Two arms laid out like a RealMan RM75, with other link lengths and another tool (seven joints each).
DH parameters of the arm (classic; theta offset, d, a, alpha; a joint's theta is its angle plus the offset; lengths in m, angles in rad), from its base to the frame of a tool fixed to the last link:
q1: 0 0.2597 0 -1.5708
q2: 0 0 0 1.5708
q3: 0 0.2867 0 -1.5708
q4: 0 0 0 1.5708
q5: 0 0.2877 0 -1.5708
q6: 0 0 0 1.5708
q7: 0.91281 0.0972 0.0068 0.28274
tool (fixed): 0 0.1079 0 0
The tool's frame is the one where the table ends.
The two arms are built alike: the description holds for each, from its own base.
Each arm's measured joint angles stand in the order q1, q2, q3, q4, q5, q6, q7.
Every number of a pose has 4 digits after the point.
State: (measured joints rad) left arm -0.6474 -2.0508 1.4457 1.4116 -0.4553 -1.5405 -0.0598; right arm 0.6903 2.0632 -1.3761 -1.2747 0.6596 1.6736 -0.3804
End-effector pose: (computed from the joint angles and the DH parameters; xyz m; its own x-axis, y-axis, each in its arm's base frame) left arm -0.1771 0.5030 -0.0149 0.8536 0.3353 -0.3987 0.0046 -0.7702 -0.6378; right arm 0.2014 0.4286 -0.0443 -0.1916 -0.9728 -0.1303 -0.7637 0.2311 -0.6028
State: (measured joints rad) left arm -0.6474 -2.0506 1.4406 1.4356 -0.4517 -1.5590 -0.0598; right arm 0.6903 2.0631 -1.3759 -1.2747 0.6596 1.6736 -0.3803
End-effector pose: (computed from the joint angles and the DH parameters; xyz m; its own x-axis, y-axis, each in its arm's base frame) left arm -0.1720 0.5016 -0.0099 0.8551 0.3295 -0.4002 -0.0031 -0.7688 -0.6395; right arm 0.2014 0.4286 -0.0442 -0.1918 -0.9727 -0.1305 -0.7637 0.2314 -0.6027
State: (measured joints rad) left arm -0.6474 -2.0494 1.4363 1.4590 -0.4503 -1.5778 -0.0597; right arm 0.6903 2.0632 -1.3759 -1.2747 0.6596 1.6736 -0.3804
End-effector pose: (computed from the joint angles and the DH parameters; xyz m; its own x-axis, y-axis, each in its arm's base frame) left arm -0.1672 0.4999 -0.0049 0.8567 0.3234 -0.4019 -0.0104 -0.7681 -0.6402; right arm 0.2014 0.4286 -0.0442 -0.1917 -0.9728 -0.1304 -0.7638 0.2313 -0.6026
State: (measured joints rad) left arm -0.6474 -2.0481 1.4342 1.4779 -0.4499 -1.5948 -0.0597; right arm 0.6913 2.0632 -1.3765 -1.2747 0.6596 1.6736 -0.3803
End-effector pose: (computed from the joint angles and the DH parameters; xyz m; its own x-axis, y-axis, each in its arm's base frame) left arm -0.1633 0.4980 -0.0013 0.8573 0.3179 -0.4050 -0.0166 -0.7690 -0.6390; right arm 0.2009 0.4288 -0.0443 -0.1905 -0.9730 -0.1301 -0.7638 0.2302 -0.6030
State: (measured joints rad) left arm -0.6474 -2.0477 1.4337 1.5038 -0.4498 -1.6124 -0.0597; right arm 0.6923 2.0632 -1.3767 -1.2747 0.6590 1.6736 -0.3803
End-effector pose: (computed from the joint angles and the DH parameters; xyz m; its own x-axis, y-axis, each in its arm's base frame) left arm -0.1570 0.4956 0.0026 0.8603 0.3072 -0.4069 -0.0273 -0.7692 -0.6385; right arm 0.2006 0.4290 -0.0443 -0.1894 -0.9732 -0.1303 -0.7637 0.2294 -0.6035
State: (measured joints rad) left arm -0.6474 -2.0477 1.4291 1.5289 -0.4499 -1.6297 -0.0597; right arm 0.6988 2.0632 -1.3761 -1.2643 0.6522 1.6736 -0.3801
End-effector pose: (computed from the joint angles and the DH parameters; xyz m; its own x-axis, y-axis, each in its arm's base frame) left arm -0.1513 0.4935 0.0072 0.8634 0.2996 -0.4060 -0.0346 -0.7677 -0.6399; right arm 0.2016 0.4298 -0.0449 -0.1914 -0.9729 -0.1296 -0.7583 0.2304 -0.6098
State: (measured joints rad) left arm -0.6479 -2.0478 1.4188 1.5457 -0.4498 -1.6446 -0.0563; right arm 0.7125 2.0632 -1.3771 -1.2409 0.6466 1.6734 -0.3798
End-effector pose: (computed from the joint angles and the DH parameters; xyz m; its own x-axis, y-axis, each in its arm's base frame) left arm -0.1483 0.4924 0.0121 0.8654 0.2967 -0.4038 -0.0369 -0.7659 -0.6419; right arm 0.2026 0.4307 -0.0475 -0.1964 -0.9729 -0.1219 -0.7511 0.2292 -0.6191
